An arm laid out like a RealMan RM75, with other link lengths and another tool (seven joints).
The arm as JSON. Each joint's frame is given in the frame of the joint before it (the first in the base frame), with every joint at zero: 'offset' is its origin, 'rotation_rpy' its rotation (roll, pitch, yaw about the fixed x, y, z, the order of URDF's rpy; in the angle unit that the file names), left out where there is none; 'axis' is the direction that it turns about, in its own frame. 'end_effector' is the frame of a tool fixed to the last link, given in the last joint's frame.
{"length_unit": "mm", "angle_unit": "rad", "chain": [
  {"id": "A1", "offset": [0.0, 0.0, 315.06], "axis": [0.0, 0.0, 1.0]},
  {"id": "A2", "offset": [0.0, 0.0, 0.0], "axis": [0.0, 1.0, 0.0]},
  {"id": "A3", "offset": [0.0, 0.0, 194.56], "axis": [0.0, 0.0, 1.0]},
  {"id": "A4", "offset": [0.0, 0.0, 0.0], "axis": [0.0, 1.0, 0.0]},
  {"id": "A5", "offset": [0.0, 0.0, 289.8], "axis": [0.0, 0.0, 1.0]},
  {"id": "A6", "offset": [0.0, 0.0, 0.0], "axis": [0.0, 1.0, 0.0]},
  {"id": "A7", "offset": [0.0, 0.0, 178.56], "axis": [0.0, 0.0, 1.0]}
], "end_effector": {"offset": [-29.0, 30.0, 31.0], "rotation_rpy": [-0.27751, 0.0, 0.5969]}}
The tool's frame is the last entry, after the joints.
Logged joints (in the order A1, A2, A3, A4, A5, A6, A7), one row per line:
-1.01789, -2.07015, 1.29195, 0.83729, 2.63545, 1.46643, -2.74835
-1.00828, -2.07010, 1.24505, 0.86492, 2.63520, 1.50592, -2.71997
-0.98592, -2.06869, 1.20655, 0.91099, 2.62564, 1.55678, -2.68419
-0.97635, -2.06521, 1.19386, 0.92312, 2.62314, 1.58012, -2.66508
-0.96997, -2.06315, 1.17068, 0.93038, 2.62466, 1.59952, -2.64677
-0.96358, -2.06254, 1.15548, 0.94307, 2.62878, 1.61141, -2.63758
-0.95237, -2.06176, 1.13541, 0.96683, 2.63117, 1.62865, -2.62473
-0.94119, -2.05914, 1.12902, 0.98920, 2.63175, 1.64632, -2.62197
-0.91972, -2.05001, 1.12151, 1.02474, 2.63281, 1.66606, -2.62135
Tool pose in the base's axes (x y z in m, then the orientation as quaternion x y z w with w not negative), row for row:
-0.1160, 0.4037, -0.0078, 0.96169, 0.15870, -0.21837, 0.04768
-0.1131, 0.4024, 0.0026, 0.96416, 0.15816, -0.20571, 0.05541
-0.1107, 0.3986, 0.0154, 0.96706, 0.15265, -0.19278, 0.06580
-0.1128, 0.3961, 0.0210, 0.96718, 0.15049, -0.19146, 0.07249
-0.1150, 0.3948, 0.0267, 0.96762, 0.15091, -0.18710, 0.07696
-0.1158, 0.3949, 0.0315, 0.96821, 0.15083, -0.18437, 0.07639
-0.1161, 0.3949, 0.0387, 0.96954, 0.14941, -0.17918, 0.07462
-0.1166, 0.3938, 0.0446, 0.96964, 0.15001, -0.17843, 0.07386
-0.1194, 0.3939, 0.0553, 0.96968, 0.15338, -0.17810, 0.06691
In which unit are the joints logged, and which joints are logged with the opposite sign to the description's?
The joints are logged in radians. Opposite sign: none.
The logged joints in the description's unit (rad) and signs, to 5 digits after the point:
-1.01789, -2.07015, 1.29195, 0.83729, 2.63545, 1.46643, -2.74835
-1.00828, -2.07010, 1.24505, 0.86492, 2.63520, 1.50592, -2.71997
-0.98592, -2.06869, 1.20655, 0.91099, 2.62564, 1.55678, -2.68419
-0.97635, -2.06521, 1.19386, 0.92312, 2.62314, 1.58012, -2.66508
-0.96997, -2.06315, 1.17068, 0.93038, 2.62466, 1.59952, -2.64677
-0.96358, -2.06254, 1.15548, 0.94307, 2.62878, 1.61141, -2.63758
-0.95237, -2.06176, 1.13541, 0.96683, 2.63117, 1.62865, -2.62473
-0.94119, -2.05914, 1.12902, 0.98920, 2.63175, 1.64632, -2.62197
-0.91972, -2.05001, 1.12151, 1.02474, 2.63281, 1.66606, -2.62135

